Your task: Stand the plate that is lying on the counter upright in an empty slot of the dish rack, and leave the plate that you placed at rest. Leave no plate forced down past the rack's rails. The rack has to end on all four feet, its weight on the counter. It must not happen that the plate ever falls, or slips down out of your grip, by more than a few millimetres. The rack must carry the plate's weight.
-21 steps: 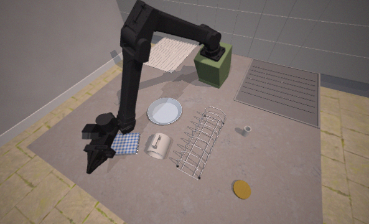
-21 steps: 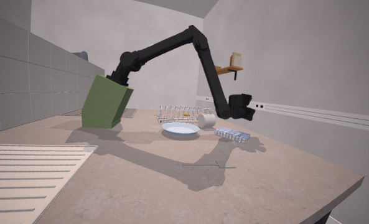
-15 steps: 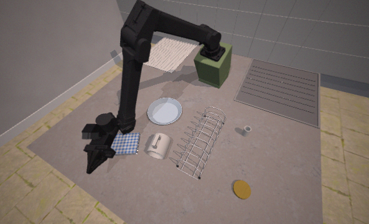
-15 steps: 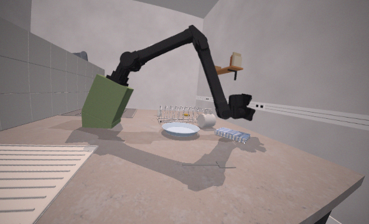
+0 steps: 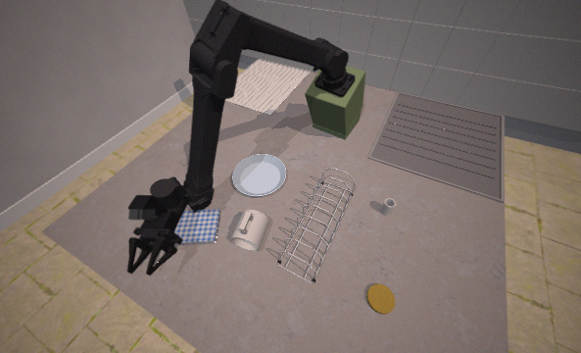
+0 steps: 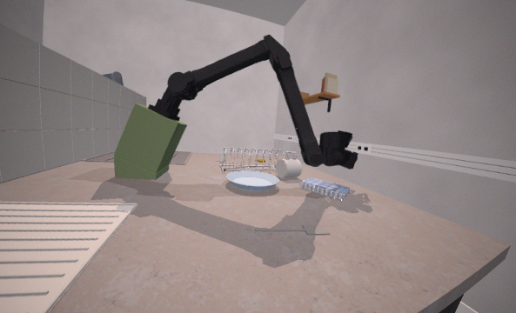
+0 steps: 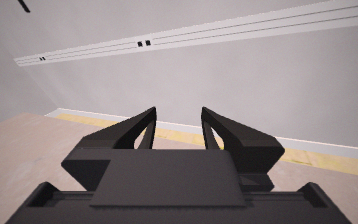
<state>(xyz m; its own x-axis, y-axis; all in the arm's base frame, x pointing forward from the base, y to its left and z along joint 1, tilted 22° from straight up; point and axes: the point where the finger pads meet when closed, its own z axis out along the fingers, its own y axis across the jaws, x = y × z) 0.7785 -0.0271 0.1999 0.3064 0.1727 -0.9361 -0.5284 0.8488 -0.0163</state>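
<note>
My gripper is now 440 mm past the pale blue plate, 120 mm above it and 50 mm to the left of it. Also, from my hand: grey drain mat 1060 mm behind, 400 mm to the left, 130 mm below; disc 480 mm to the left, 340 mm behind, 120 mm below; small white cup 590 mm behind, 380 mm to the left, 120 mm below.
</note>
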